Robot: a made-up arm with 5 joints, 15 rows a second.
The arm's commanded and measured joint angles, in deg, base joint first. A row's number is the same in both.
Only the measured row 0 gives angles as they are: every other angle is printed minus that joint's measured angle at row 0.
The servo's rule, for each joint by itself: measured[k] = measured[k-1] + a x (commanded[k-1-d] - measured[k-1]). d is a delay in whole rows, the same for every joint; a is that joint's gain. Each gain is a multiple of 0.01, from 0.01 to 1. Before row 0 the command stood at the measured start. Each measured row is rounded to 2 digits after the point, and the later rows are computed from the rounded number. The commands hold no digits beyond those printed.
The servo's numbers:
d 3
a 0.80 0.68 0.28 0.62 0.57
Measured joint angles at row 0: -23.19 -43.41 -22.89 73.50 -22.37
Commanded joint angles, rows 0 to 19: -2.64 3.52 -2.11 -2.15 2.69; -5.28 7.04 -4.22 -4.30 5.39; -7.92 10.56 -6.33 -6.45 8.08; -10.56 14.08 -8.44 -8.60 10.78; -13.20 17.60 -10.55 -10.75 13.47; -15.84 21.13 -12.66 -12.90 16.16; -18.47 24.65 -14.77 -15.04 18.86; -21.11 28.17 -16.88 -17.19 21.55; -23.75 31.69 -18.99 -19.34 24.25; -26.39 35.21 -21.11 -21.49 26.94; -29.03 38.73 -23.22 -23.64 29.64; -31.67 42.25 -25.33 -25.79 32.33; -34.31 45.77 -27.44 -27.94 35.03; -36.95 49.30 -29.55 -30.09 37.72; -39.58 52.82 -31.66 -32.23 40.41; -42.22 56.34 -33.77 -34.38 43.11; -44.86 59.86 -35.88 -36.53 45.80; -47.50 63.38 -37.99 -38.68 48.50; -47.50 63.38 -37.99 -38.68 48.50; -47.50 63.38 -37.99 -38.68 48.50
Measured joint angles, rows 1 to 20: 0.00 0.00 0.00 0.00 0.00; 0.00 0.00 0.00 0.00 0.00; 0.00 0.00 0.00 0.00 0.00; -2.11 2.39 -0.59 -1.33 1.53; -4.65 5.55 -1.61 -3.17 3.73; -7.27 8.96 -2.93 -5.20 6.21; -9.90 12.44 -4.47 -7.31 8.81; -12.54 15.95 -6.17 -9.44 11.47; -15.18 19.47 -7.99 -11.59 14.14; -17.81 22.99 -9.89 -13.73 16.83; -20.45 26.51 -11.85 -15.88 19.52; -23.09 30.03 -13.85 -18.03 22.22; -25.73 33.55 -15.88 -20.18 24.91; -28.37 37.07 -17.94 -22.33 27.61; -31.01 40.59 -20.01 -24.48 30.30; -33.65 44.11 -22.09 -26.63 33.00; -36.29 47.64 -24.18 -28.78 35.69; -38.92 51.16 -26.27 -30.92 38.38; -41.56 54.68 -28.37 -33.07 41.08; -44.20 58.20 -30.47 -35.22 43.77
